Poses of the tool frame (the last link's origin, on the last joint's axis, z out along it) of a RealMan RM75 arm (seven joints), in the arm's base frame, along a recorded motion.
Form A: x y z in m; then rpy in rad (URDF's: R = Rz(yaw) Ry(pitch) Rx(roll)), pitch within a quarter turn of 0, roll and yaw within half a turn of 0.
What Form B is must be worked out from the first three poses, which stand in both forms.
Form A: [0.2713 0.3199 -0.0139 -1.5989 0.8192 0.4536]
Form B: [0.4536 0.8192 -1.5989 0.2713 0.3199 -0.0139]
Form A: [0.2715 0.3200 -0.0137 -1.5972 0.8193 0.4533]
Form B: [0.4533 0.8193 -1.5972 0.2715 0.3200 -0.0137]
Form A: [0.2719 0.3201 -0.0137 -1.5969 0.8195 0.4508]
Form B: [0.4508 0.8195 -1.5969 0.2719 0.3201 -0.0137]
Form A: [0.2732 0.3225 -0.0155 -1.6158 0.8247 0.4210]
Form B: [0.4210 0.8247 -1.6158 0.2732 0.3225 -0.0155]
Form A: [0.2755 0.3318 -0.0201 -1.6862 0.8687 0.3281]
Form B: [0.3281 0.8687 -1.6862 0.2755 0.3318 -0.0201]
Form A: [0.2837 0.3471 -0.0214 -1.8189 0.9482 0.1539]
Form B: [0.1539 0.9482 -1.8189 0.2837 0.3471 -0.0214]
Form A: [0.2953 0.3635 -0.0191 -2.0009 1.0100 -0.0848]
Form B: [-0.0848 1.0100 -2.0009 0.2953 0.3635 -0.0191]
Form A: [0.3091 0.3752 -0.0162 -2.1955 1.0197 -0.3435]
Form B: [-0.3435 1.0197 -2.1955 0.3091 0.3752 -0.0162]
